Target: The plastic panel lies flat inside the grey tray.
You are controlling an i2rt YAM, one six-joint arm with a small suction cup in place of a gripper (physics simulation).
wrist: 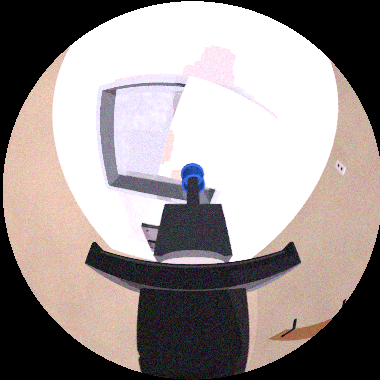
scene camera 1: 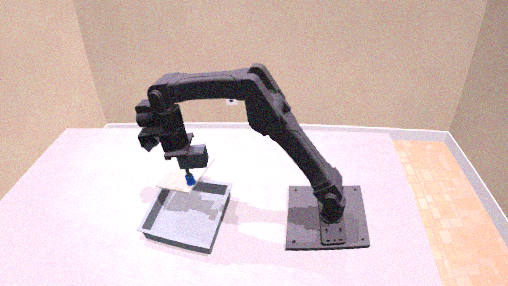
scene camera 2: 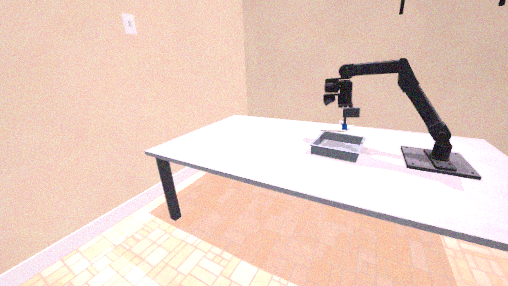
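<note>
The plastic panel is a thin, pale, flat sheet. It hangs about level from my blue suction cup, which holds it near one edge. The grey tray stands on the table, open at the top. The panel is above the tray's rim, over its back part in scene camera 1, and sticks out past the back rim. In the wrist view the panel hides one side of the tray and blends into the bright table.
The arm's dark base plate is bolted down to the right of the tray in both scene views. The white table carries both. A beige wall rises behind the table.
</note>
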